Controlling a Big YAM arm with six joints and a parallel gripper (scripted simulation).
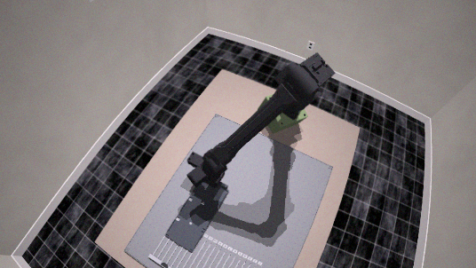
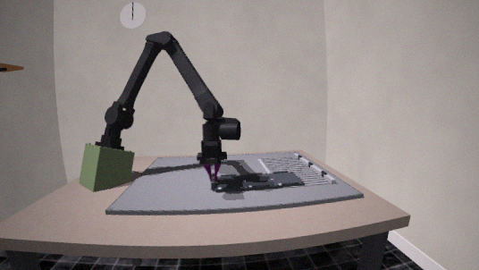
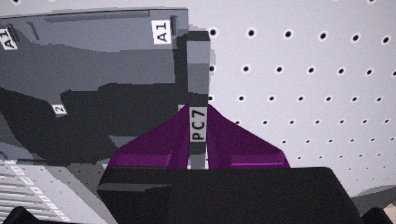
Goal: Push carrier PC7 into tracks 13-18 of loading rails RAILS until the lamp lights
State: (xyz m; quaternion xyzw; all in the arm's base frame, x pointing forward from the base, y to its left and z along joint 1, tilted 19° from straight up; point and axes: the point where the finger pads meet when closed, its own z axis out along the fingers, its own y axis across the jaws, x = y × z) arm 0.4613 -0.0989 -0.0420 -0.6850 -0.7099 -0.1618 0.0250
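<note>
Right now the carrier PC7 is 160 mm ahead of my hand, 10 mm to the left of it and 10 mm below it.
</note>
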